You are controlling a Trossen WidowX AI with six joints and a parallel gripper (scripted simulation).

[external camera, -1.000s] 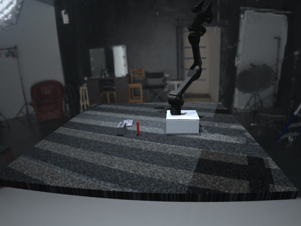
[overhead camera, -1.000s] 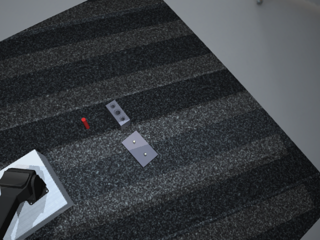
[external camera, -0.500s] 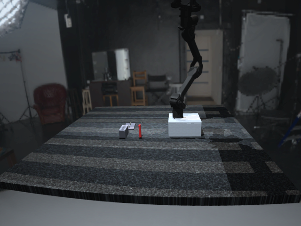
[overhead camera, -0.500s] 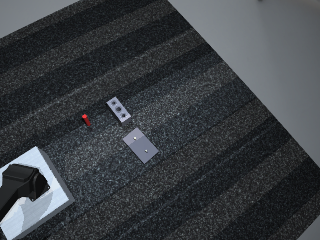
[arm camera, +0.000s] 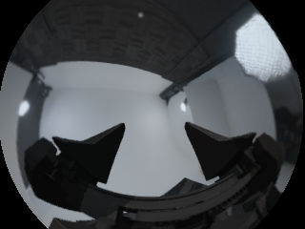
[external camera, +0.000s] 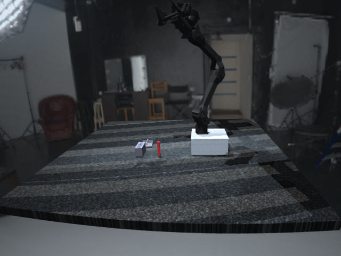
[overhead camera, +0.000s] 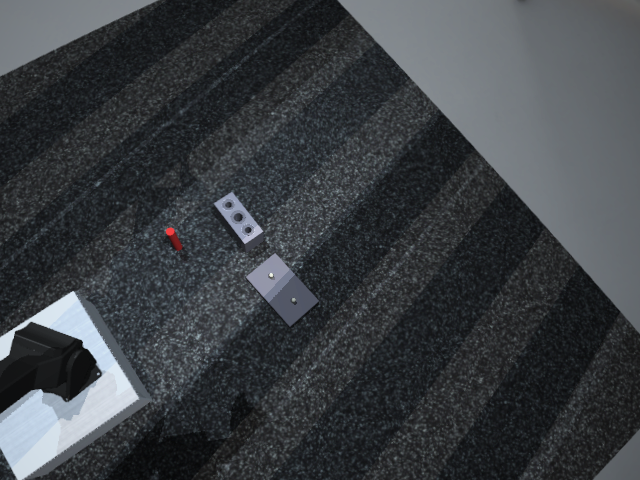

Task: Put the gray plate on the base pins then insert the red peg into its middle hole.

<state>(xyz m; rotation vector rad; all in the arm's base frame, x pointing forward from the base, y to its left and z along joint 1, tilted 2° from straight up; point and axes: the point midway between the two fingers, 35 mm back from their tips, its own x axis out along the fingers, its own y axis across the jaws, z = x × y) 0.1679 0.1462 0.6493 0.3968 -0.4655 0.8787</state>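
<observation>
Now: gripper tip 180 mm short of the gray plate, 90 mm to the left of it and 730 mm above it. The rest, counted from my gripper tip: gray base: 160 mm ahead, 240 mm to the right, 760 mm below; then red peg: 70 mm ahead, 50 mm to the right, 730 mm below.
</observation>
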